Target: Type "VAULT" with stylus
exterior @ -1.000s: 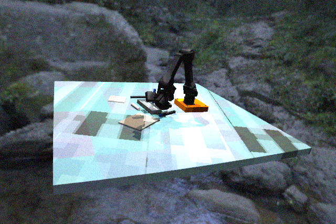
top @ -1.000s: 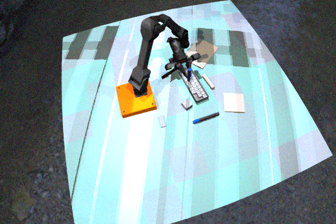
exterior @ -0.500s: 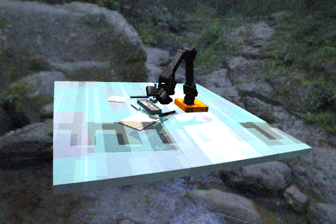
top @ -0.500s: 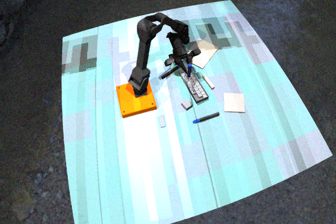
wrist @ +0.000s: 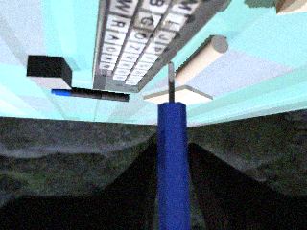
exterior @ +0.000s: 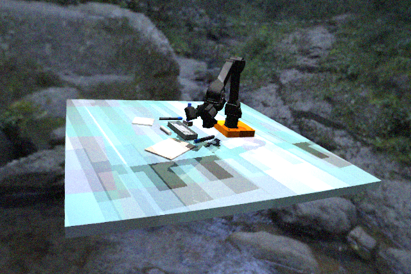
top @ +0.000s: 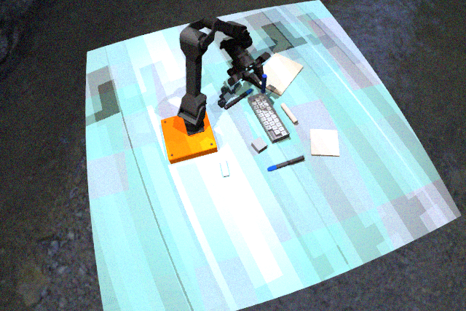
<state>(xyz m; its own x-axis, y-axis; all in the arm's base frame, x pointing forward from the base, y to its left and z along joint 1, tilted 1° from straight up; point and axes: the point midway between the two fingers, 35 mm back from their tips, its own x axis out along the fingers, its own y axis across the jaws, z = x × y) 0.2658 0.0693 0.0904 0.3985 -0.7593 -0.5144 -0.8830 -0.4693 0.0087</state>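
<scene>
My gripper tip is now 9 cm short of the white cylinder, 7 cm to the left of it and 10 cm above it. Also, from my gripper tip: tan sheet (12 cm ahead, 14 cm to the left, 11 cm below); then grey cube (7 cm behind, 17 cm to the right, 10 cm below); then stylus (1 cm below).
</scene>
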